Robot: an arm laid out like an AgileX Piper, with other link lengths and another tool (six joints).
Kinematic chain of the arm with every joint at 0, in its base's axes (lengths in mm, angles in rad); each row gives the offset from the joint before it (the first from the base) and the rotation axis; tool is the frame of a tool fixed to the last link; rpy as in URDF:
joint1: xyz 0 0 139 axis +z
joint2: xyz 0 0 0 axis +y
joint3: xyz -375.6 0 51.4 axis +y
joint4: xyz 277.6 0 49 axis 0.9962 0 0.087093
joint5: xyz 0 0 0 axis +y
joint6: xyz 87 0 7.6 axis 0.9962 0 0.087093
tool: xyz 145.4 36 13.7 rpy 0.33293 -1.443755 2.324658
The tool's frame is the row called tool.
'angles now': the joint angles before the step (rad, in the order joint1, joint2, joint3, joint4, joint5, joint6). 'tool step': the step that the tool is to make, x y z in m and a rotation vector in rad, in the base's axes. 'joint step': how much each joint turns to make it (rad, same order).
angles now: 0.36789 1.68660 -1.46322 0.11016 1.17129 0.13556
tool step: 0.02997 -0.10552 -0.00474 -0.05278 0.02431 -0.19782
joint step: -0.23326 0.00000 -0.00001 -0.03921 0.03908 -0.02746
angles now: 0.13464 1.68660 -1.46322 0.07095 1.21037 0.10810
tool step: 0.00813 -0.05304 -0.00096 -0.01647 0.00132 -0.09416
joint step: -0.11860 -0.00001 0.00002 -0.01133 0.00397 -0.02326
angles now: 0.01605 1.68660 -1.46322 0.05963 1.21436 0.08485
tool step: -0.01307 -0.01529 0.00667 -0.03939 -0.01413 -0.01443
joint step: -0.01489 -0.04630 0.03332 -0.04096 -0.00099 0.00493
